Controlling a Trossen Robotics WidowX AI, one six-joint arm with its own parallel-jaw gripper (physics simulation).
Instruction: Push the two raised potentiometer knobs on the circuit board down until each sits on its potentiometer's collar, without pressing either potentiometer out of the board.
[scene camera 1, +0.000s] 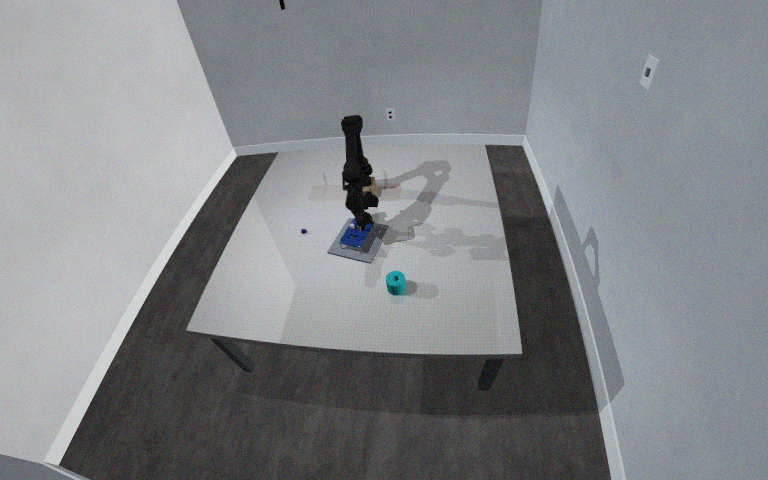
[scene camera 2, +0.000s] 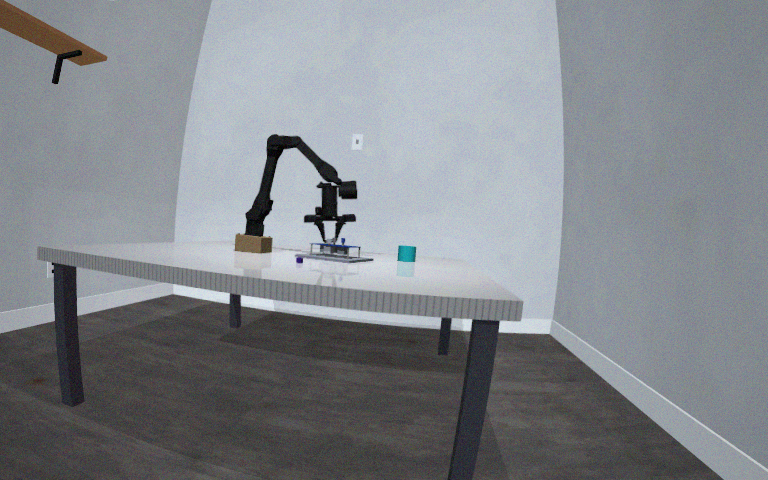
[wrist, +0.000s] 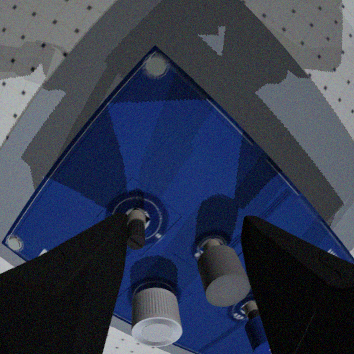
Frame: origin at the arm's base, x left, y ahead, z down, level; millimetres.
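Seen in the pictures: gripper, fingertip midpoint: (wrist: 185, 226); arm's base, origin of the base link: (scene camera 1: 364, 182) (scene camera 2: 253, 235).
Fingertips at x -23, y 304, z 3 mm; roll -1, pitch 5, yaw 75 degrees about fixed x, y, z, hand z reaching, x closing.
Observation:
Offsets run from my fingertips to a thing's middle. "spot": to the spot under its first point. Level surfaces: height alone.
The blue circuit board {spot: dx -49, dy +75, dz +9 mm} (scene camera 1: 351, 241) (scene camera 2: 352, 245) (wrist: 175, 135) stands on legs above a grey base plate (scene camera 1: 370, 256) (scene camera 2: 362, 259) (wrist: 310, 110). In the wrist view a white ribbed knob {dx -43, dy +0, dz -5 mm} (wrist: 156, 315) and a grey knob {dx -12, dy +17, dz -9 mm} (wrist: 223, 275) stand up from it. A dark-tipped bare shaft {dx -6, dy -16, dz -1 mm} (wrist: 135, 230) is beside the left fingertip. A small blue knob {dx -43, dy +50, dz -11 mm} (wrist: 256, 332) is partly hidden by the right finger. My gripper (scene camera 1: 360, 227) (scene camera 2: 330, 241) (wrist: 185, 226) points down low over the board, partly open, with nothing gripped. The right finger overlaps the grey knob's edge in view; contact and collar gaps cannot be told.
A teal cylinder {dx +110, dy +302, dz +28 mm} (scene camera 1: 395, 283) (scene camera 2: 406, 253) stands on the white table {dz +58 mm} (scene camera 1: 317, 316) (scene camera 2: 441, 281), beyond the base plate from the arm. A small purple piece {dx -279, dy -72, dz +51 mm} (scene camera 1: 304, 230) (scene camera 2: 299, 259) lies beside the plate. The arm's base block (scene camera 2: 253, 243) is behind the board.

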